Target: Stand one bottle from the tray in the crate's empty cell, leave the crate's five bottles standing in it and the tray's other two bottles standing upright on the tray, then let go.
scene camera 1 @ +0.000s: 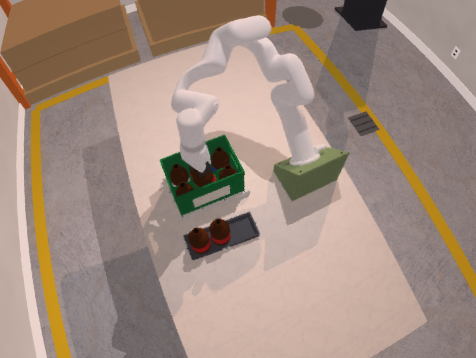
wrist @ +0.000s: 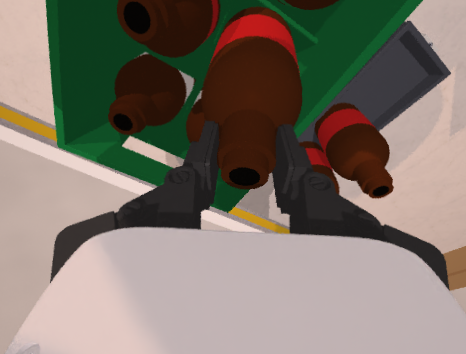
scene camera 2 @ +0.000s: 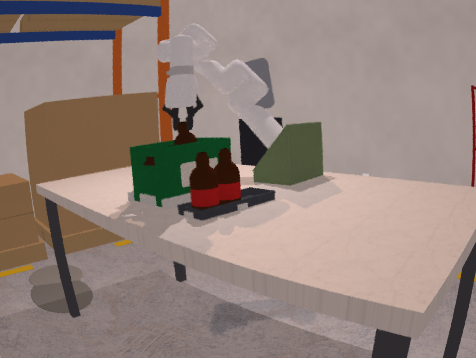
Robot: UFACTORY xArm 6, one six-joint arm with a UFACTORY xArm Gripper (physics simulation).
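Pixels of known places: gripper, fingertip midpoint: point(scene camera 1: 198, 171) point(wrist: 246, 143) point(scene camera 2: 183, 130); arm's base at its link origin: point(scene camera 1: 305, 159) point(scene camera 2: 283, 147).
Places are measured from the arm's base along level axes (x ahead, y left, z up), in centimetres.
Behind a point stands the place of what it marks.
Observation:
My gripper point(scene camera 1: 204, 170) @[y -2.5, x 41.7, z 9.8 cm] point(scene camera 2: 183, 125) @[y -2.5, x 41.7, z 9.8 cm] point(wrist: 246, 143) @[y -2.5, x 41.7, z 9.8 cm] is shut on the neck of a brown bottle point(scene camera 1: 202, 180) @[y 0.1, x 41.4, z 7.7 cm] point(scene camera 2: 185, 137) @[y -0.2, x 42.5, z 7.6 cm] point(wrist: 252, 85) @[y -4.0, x 39.1, z 8.5 cm] with a red label. It is upright in the front middle cell of the green crate point(scene camera 1: 184, 204) @[y 2.9, x 50.2, z -0.8 cm] point(scene camera 2: 167, 172) @[y 3.0, x 51.7, z -1.3 cm] point(wrist: 72, 65) @[y -15.3, x 46.6, z 4.6 cm], its shoulder above the rim in scene camera 2. Its base is hidden. Other bottles point(scene camera 1: 179, 175) @[y -8.8, x 48.9, z 0.9 cm] point(wrist: 150, 92) @[y -10.2, x 47.3, z 0.9 cm] stand in cells around it; one is mostly hidden. Two red-labelled bottles, one point(scene camera 1: 199, 241) @[y 19.0, x 48.9, z 0.2 cm] point(scene camera 2: 204, 182) @[y 19.6, x 50.9, z -2.7 cm] at the left and one point(scene camera 1: 220, 232) @[y 18.1, x 40.8, z 0.3 cm] point(scene camera 2: 227, 175) @[y 18.7, x 42.7, z -2.2 cm] beside it, stand upright on the dark tray point(scene camera 1: 245, 228) @[y 15.4, x 30.6, z -11.1 cm] point(scene camera 2: 260, 198) @[y 20.4, x 32.7, z -10.1 cm] point(wrist: 385, 75) @[y 14.7, x 31.6, z -11.0 cm].
The tray lies in front of the crate. A green wedge-shaped block point(scene camera 1: 315, 175) @[y 9.7, x 0.6, z 3.4 cm] point(scene camera 2: 300, 155) @[y 9.8, x 1.9, z -2.1 cm] stands at the arm's base, right of the crate. The pale table point(scene camera 1: 325, 280) @[y 46.2, x 9.0, z -11.5 cm] point(scene camera 2: 350, 225) @[y 53.6, x 36.5, z -11.6 cm] carries them. Cardboard boxes point(scene camera 1: 70, 45) point(scene camera 2: 95, 150) stand beyond the table.

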